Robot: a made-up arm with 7 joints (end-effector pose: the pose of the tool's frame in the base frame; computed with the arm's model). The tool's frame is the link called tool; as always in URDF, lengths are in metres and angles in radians.
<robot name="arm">
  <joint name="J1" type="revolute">
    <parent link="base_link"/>
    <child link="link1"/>
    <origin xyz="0 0 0" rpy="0 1.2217 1.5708"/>
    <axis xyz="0 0 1"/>
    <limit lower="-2.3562" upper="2.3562" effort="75" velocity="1.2"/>
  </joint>
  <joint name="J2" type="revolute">
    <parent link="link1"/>
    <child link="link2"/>
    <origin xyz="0 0 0" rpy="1.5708 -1.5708 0"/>
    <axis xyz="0 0 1"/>
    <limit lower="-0.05" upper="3.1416" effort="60" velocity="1.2"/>
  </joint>
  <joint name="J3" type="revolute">
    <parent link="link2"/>
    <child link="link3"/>
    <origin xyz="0 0 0" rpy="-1.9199 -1.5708 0"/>
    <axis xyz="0 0 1"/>
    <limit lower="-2.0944" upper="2.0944" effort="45" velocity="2.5"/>
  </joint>
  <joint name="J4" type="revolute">
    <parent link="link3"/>
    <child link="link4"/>
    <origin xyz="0.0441 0 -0.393" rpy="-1.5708 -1.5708 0"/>
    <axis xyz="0 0 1"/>
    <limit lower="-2.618" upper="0.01" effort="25" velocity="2"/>
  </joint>
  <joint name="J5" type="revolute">
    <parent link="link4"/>
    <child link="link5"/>
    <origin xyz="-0.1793 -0.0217 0" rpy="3.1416 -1.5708 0"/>
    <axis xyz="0 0 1"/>
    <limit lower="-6.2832" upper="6.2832" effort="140" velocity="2.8"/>
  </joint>
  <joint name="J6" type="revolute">
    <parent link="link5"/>
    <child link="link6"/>
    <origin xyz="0 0 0" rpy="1.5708 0 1.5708"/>
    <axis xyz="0 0 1"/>
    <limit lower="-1.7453" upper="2.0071" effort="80" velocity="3.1"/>
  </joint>
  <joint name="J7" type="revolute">
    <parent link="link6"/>
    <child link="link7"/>
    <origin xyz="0 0 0" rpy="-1.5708 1.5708 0"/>
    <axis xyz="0 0 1"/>
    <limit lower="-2.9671" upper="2.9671" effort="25" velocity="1"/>
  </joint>
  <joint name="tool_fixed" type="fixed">
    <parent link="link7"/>
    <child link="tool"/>
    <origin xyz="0 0 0" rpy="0 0 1.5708"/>
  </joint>
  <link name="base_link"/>
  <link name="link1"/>
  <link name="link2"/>
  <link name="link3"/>
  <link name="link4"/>
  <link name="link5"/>
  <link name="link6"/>
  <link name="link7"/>
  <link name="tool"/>
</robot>
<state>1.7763 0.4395 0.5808 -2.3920 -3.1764 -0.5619 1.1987</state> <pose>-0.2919 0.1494 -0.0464 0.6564 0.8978 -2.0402</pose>
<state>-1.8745 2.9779 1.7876 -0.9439 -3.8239 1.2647 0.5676</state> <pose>-0.4982 0.1636 -0.1490 0.0826 2.2028 2.0146</pose>
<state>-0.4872 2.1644 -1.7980 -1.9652 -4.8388 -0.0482 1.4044</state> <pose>0.0141 0.4070 0.0083 -0.0506 -0.3878 1.2436</pose>
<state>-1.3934 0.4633 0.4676 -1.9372 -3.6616 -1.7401 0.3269</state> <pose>0.3648 0.0840 0.1726 1.7688 0.1467 -1.4642</pose>
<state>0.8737 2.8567 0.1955 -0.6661 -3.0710 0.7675 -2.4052</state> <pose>0.4371 0.2196 0.2817 0.9772 -0.5243 -1.7637</pose>
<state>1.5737 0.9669 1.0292 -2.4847 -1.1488 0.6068 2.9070</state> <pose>-0.1309 0.2859 0.0108 0.1046 -1.8133 0.4402</pose>
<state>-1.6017 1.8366 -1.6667 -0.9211 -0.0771 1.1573 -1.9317</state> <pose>0.2159 0.4757 0.1625 1.0644 1.9260 -1.1060</pose>
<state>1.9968 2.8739 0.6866 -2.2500 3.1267 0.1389 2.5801</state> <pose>0.2236 0.1577 -0.2289 -0.9649 -1.0109 -2.7251</pose>
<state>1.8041 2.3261 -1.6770 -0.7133 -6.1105 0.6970 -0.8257</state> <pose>0.0833 0.5235 0.1863 0.7274 -1.9199 1.0142</pose>
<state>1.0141 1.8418 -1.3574 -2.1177 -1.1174 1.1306 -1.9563</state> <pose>-0.1703 0.3373 -0.0453 0.1404 -0.5200 1.8854</pose>
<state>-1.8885 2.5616 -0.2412 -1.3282 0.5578 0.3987 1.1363</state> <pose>-0.2858 0.3304 0.2519 -0.5707 2.8480 -0.6581</pose>
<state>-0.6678 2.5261 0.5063 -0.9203 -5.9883 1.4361 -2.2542</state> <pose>-0.1067 0.2254 0.4870 1.5660 0.9304 -0.3730</pose>
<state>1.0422 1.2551 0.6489 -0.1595 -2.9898 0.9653 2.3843</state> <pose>-0.2639 0.5109 -0.0283 1.5019 0.1658 -1.0941</pose>
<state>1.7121 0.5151 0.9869 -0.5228 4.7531 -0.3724 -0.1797</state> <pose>-0.5392 0.1712 0.0759 0.0267 1.2954 -0.8444</pose>
